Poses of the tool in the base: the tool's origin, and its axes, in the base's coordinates. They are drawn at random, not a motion.
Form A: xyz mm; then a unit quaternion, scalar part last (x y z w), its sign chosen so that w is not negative.
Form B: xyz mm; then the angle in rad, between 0 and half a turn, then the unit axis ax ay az. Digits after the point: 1 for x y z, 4 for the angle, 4 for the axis.
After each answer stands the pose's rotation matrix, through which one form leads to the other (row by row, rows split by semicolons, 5 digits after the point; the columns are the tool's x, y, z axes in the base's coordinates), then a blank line. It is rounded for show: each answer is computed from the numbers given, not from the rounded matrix.
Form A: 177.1 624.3 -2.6 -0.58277 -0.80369 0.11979 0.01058
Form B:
177.1 624.3 -2.6 3.1204 -0.5828 -0.8037 0.1198
-0.32053 0.93420 -0.15663; 0.93927 0.29206 -0.18022; -0.12261 -0.20488 -0.97108

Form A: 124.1 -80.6 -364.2 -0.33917 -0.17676 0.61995 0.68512
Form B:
124.1 -80.6 -364.2 1.6321 -0.4656 -0.2427 0.8511
0.16884 -0.72957 -0.66274; 0.96938 0.00126 0.24558; -0.17833 -0.68390 0.70744

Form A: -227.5 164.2 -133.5 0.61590 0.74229 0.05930 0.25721
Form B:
-227.5 164.2 -133.5 2.6213 0.6373 0.7681 0.0614
-0.10902 0.88385 0.45489; 0.94486 0.23430 -0.22880; -0.30880 0.40487 -0.86065

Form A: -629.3 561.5 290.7 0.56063 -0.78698 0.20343 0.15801
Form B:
-629.3 561.5 290.7 2.8242 0.5678 -0.7970 0.2060
-0.32145 -0.94670 -0.02060; -0.81813 0.28862 -0.49736; 0.47680 -0.14302 -0.86730

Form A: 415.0 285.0 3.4 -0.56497 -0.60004 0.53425 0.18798
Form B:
415.0 285.0 3.4 2.7634 -0.5752 -0.6109 0.5439
-0.29094 0.47715 -0.82926; 0.87887 -0.20923 -0.42874; -0.37808 -0.85355 -0.35848

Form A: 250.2 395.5 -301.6 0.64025 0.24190 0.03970 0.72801
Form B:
250.2 395.5 -301.6 1.5108 0.9339 0.3528 0.0579
0.87982 0.25195 0.40304; 0.36755 0.17702 -0.91300; -0.30137 0.95141 0.06314

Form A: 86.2 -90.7 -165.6 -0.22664 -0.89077 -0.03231 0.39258
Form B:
86.2 -90.7 -165.6 2.3347 -0.2464 -0.9685 -0.0351
-0.58903 0.42914 -0.68475; 0.37840 0.89518 0.23551; 0.71404 -0.12039 -0.68967

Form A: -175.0 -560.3 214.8 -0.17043 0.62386 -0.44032 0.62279
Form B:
-175.0 -560.3 214.8 1.7970 -0.2178 0.7974 -0.5628
-0.16617 0.33581 0.92716; -0.76111 0.55414 -0.33711; -0.62698 -0.76168 0.16350

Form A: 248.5 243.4 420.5 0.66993 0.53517 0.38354 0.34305
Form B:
248.5 243.4 420.5 2.4413 0.7132 0.5697 0.4083
0.13298 0.45391 0.88107; 0.98020 -0.19182 -0.04912; 0.14671 0.87016 -0.47043

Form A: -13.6 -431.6 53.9 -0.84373 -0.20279 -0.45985 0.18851
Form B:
-13.6 -431.6 53.9 2.7623 -0.8591 -0.2065 -0.4682
0.49483 0.51557 0.69952; 0.16883 -0.84668 0.50461; 0.85243 -0.13160 -0.50600

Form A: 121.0 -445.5 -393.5 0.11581 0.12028 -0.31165 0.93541
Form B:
121.0 -445.5 -393.5 0.7228 0.3276 0.3402 -0.8815
0.77681 0.61090 0.15284; -0.55518 0.77892 -0.29163; -0.29721 0.14169 0.94424

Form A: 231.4 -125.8 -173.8 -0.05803 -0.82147 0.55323 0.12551
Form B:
231.4 -125.8 -173.8 2.8899 -0.0585 -0.8280 0.5576
-0.96176 -0.04353 -0.27041; 0.23421 0.38114 -0.89436; 0.14200 -0.92349 -0.35637

